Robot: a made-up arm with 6 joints.
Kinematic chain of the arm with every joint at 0, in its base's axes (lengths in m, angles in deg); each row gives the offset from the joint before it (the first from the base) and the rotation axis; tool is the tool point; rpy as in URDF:
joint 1: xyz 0 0 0.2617 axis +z
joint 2: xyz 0 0 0 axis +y
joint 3: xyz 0.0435 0 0.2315 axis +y
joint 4: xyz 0.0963 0 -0.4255 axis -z
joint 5: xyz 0 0 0 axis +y
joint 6: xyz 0.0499 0 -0.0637 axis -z
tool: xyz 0 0 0 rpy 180 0 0
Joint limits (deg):
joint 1: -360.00..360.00
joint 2: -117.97..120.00
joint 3: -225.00..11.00
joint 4: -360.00..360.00
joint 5: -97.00..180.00
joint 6: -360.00..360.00
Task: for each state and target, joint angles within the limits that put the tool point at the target. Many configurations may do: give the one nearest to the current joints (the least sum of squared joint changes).
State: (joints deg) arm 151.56 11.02 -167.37 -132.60 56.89 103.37
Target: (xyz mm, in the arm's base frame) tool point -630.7 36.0 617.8
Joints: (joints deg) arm 178.10 27.31 -124.35 -130.92 52.38 103.37
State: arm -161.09 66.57 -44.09 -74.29 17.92 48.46
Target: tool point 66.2 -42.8 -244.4
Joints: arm -178.84 101.62 -55.07 -75.36 3.76 48.46
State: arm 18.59 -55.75 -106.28 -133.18 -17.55 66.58
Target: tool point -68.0 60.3 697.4
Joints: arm 2.40 -92.48 -58.79 -128.43 -46.35 66.58
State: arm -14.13 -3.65 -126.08 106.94 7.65 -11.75
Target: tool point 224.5 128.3 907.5
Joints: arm 36.33 -19.71 -115.20 110.82 14.99 -11.75
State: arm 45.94 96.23 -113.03 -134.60 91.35 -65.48
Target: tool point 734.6 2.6 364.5
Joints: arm 2.80 66.26 -146.48 -138.85 76.69 -65.48
